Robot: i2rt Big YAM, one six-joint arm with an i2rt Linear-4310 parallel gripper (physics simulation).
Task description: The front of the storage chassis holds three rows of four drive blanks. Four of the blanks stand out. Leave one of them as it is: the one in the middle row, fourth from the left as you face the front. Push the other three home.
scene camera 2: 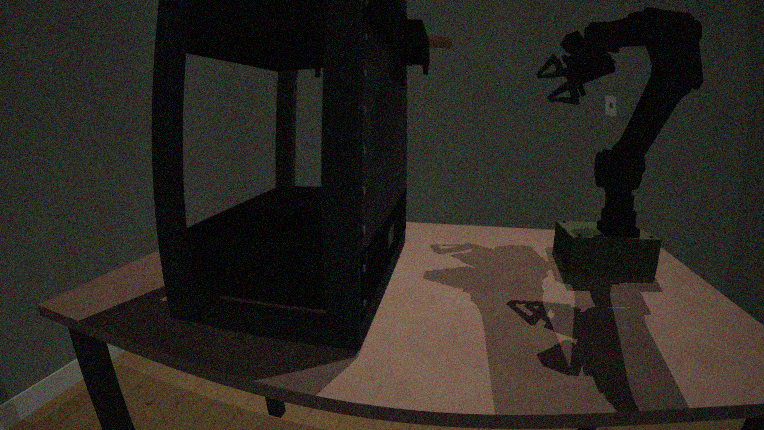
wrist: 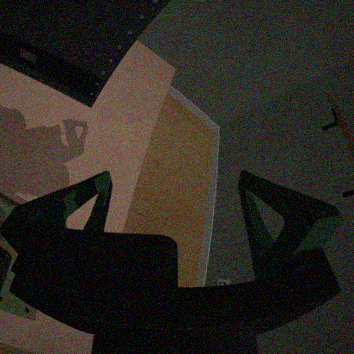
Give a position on a black rack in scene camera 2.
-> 334,248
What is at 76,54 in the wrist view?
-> A black rack.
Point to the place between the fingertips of my gripper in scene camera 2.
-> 542,87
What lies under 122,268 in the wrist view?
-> My gripper.
